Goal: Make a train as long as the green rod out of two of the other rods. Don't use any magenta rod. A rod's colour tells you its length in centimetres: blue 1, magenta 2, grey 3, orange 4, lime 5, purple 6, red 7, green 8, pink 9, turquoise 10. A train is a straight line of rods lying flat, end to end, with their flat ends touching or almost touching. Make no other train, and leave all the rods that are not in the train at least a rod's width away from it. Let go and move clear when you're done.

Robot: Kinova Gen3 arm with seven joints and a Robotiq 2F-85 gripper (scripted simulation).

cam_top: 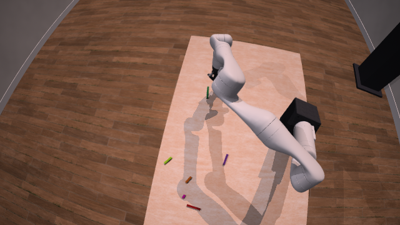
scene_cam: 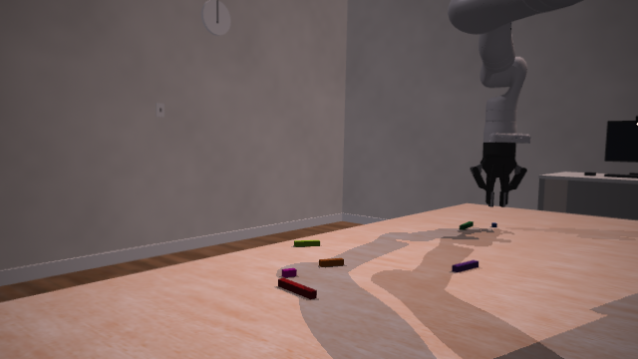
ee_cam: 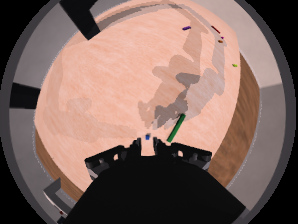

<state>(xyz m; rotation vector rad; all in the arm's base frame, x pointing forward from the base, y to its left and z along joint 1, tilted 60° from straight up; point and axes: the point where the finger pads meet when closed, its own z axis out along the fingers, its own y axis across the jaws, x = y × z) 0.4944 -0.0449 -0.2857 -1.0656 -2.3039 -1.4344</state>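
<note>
My hand is 7 cm above the blue rod. Also, from my hand: green rod 7 cm below, 6 cm to the left, 4 cm ahead; lime rod 52 cm to the left, 12 cm ahead, 7 cm below; purple rod 42 cm to the left, 17 cm behind, 7 cm below.
</note>
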